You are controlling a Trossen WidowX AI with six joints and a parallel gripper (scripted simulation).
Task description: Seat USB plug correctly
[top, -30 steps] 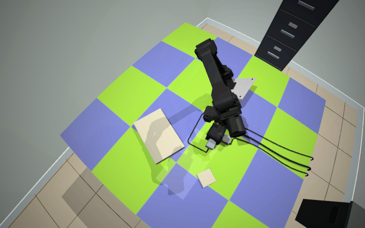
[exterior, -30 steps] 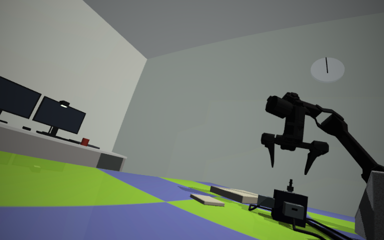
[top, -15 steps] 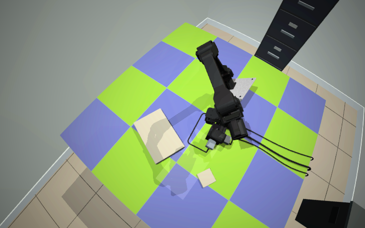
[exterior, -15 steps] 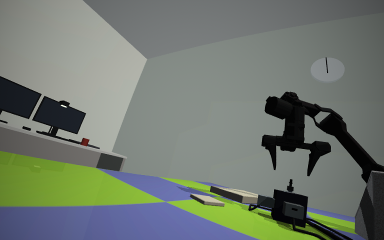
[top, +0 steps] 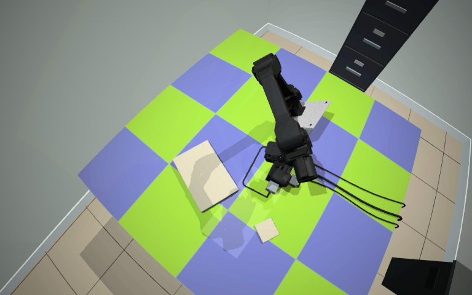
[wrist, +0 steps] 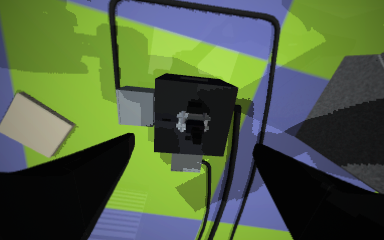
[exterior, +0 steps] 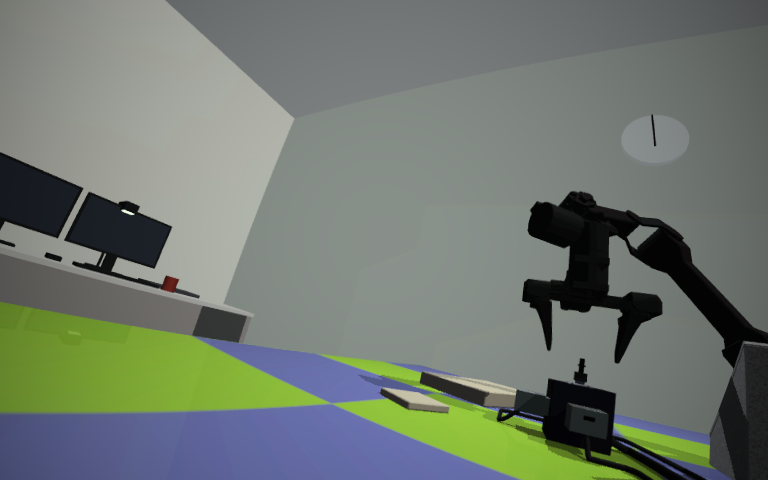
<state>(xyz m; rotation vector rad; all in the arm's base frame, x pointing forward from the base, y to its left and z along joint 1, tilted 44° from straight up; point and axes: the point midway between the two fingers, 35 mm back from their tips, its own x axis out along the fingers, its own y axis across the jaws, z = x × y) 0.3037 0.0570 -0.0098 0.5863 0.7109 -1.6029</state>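
My gripper tip is now 2 cm above the USB plug. Also, from my gripper tip: beige tile (22 cm ahead, 11 cm below, 6 cm to the left); beige board (26 cm to the right, 15 cm ahead, 10 cm below).
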